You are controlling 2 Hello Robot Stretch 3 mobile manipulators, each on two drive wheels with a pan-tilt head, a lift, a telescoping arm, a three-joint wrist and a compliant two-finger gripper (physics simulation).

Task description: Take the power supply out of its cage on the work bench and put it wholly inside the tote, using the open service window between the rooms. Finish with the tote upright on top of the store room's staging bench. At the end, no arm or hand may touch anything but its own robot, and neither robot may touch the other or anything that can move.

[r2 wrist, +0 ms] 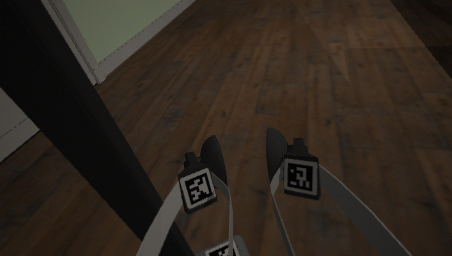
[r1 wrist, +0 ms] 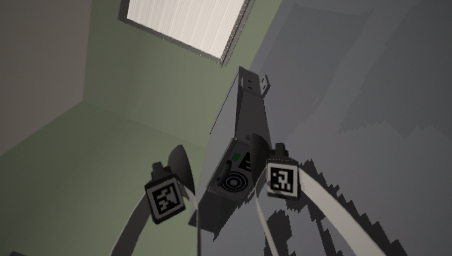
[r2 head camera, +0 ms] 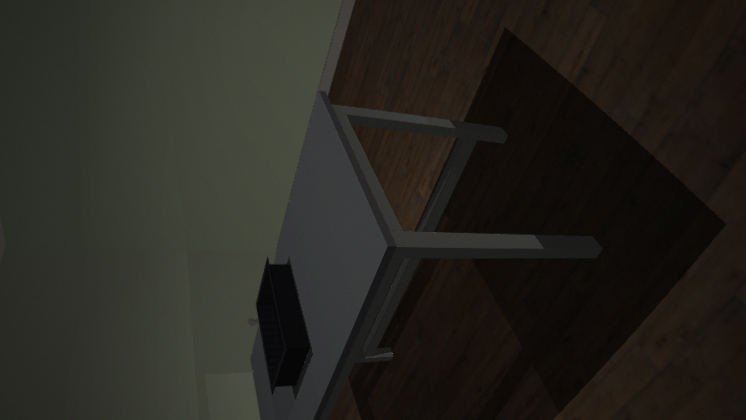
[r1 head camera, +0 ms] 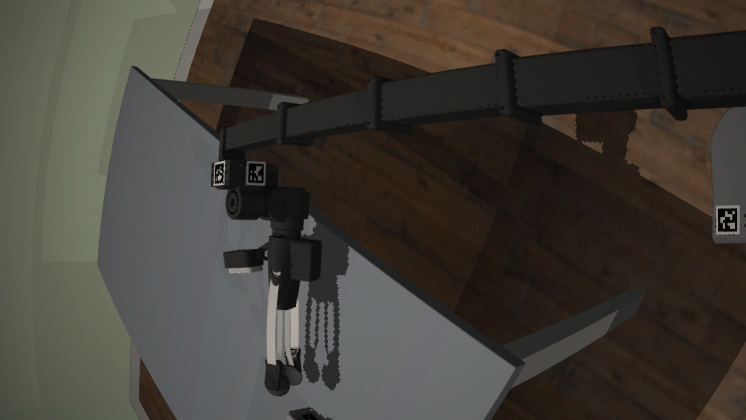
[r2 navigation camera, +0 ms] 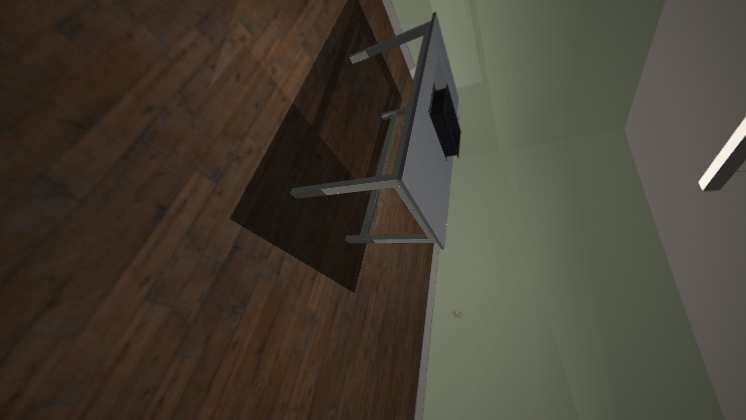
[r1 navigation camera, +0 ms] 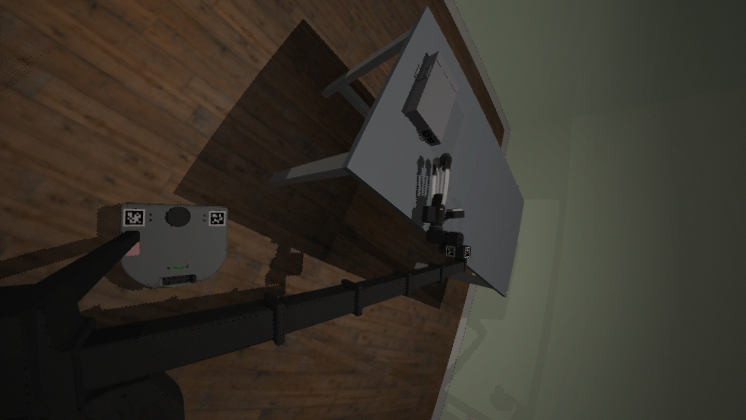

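Note:
The grey cage (r1 navigation camera: pixel 437 99) (r1 wrist: pixel 250 112) lies on the work bench (r1 head camera: pixel 167 219) (r1 navigation camera: pixel 485 208). The power supply (r1 navigation camera: pixel 429 136) (r1 wrist: pixel 234 181) sits in it, its end with fan, handle and green patch showing. r1's gripper (r1 head camera: pixel 284 373) (r1 navigation camera: pixel 441 160) (r1 wrist: pixel 220 162) is partly open and empty, above the bench just before that end; in its wrist view the right fingertip overlaps the supply's end. The black tote (r2 head camera: pixel 291 310) (r2 navigation camera: pixel 443 122) stands upright and apparently empty on the staging bench (r2 head camera: pixel 334 208) (r2 navigation camera: pixel 425 166). r2's gripper (r2 wrist: pixel 245 156) is partly open and empty, above the floor. The service window is not identifiable.
r1's long arm (r1 head camera: pixel 438 91) (r1 navigation camera: pixel 313 307) reaches over the work bench's edge. r1's base (r1 navigation camera: pixel 177 245) stands on the wooden floor away from the bench. A blind-covered window (r1 wrist: pixel 185 25) is in the wall. A dark bar (r2 wrist: pixel 90 125) crosses r2's wrist view.

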